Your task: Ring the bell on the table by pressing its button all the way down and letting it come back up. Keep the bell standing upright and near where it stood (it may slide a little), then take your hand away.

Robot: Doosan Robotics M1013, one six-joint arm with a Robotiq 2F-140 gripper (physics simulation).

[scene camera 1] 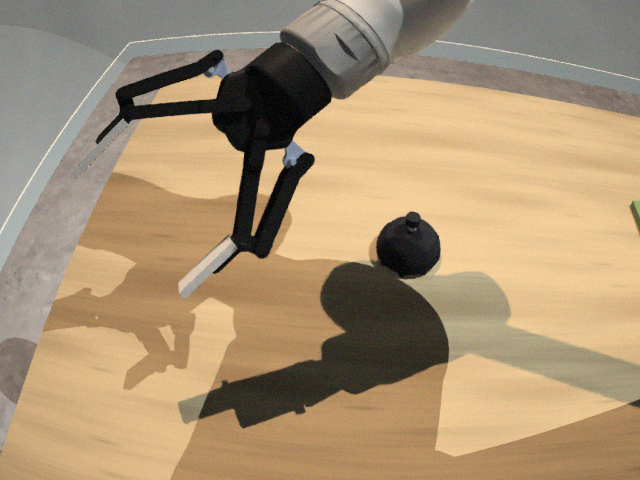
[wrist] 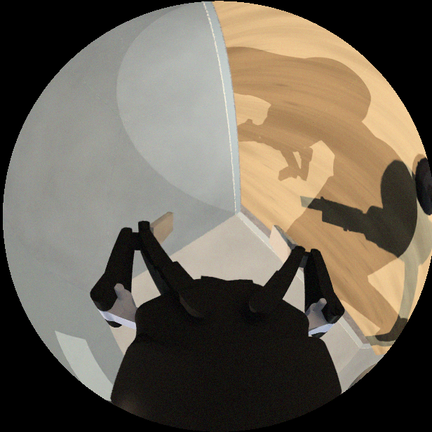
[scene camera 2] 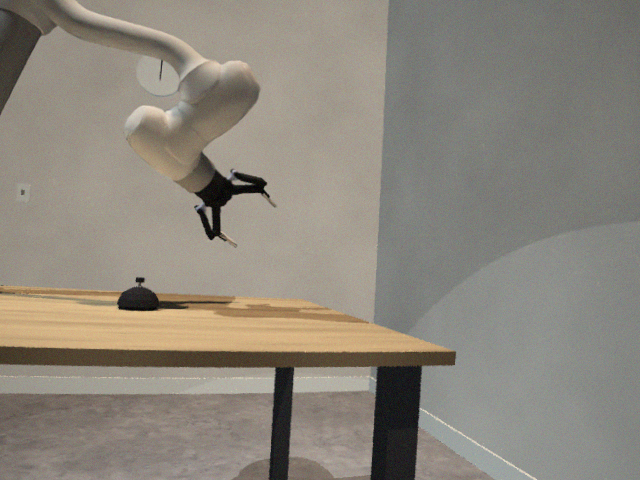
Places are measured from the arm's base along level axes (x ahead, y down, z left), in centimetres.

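Pixels of known places: gripper, fingertip midpoint: (scene camera 1: 127, 232) (scene camera 2: 253, 224).
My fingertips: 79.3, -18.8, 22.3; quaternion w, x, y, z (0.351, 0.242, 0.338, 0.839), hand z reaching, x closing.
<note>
Ahead of a thing's pixels: the offset from my fingertips to its top centre, as dx, dy, dz. Level surfaces: height alone.
The dark bell @(-24.5, +14.9, -19.9) (scene camera 1: 408, 249) (scene camera 2: 138, 299) stands upright on the wooden table, with its small button @(-24.5, +14.9, -19.9) (scene camera 1: 412, 221) (scene camera 2: 139, 280) raised on top. In the wrist view part of the bell (wrist: 425, 186) shows at the right edge. My gripper (scene camera 1: 131, 232) (scene camera 2: 256, 223) (wrist: 222, 227) is wide open with nothing between its fingers. It is tilted, well above the table and off to one side of the bell, to the left in scene camera 1 and to the right in scene camera 2. It does not touch the bell.
The wooden table @(dy +21.5) (scene camera 1: 516, 170) (scene camera 2: 289, 330) (wrist: 280, 30) carries broad shadows of the arm. Part of a green object (scene camera 1: 636, 214) shows at the right edge of scene camera 1. Grey walls (scene camera 2: 491, 155) stand behind and beside the table.
</note>
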